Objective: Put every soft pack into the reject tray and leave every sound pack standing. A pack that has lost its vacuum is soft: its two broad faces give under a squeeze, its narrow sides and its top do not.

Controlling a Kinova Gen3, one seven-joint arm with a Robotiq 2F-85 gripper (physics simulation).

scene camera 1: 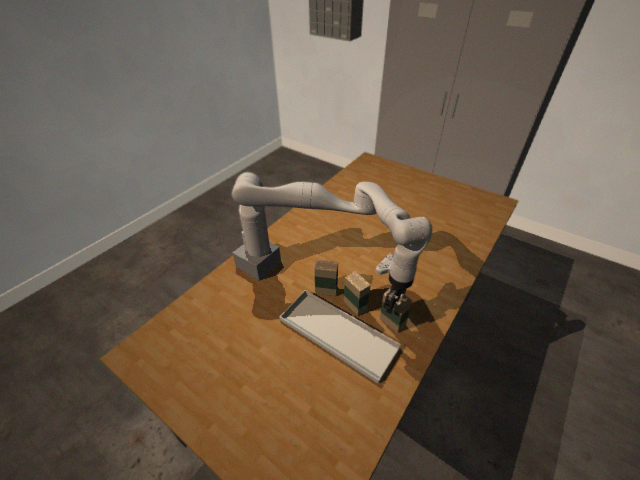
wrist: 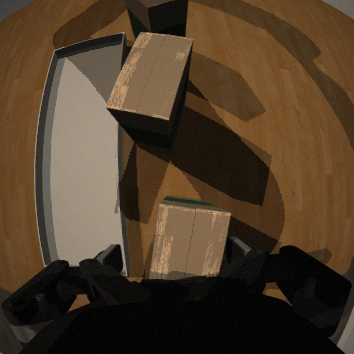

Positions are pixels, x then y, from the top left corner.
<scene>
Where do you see a reject tray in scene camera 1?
At 370, 352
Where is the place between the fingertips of my gripper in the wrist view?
173, 253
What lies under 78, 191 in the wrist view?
A reject tray.
</scene>
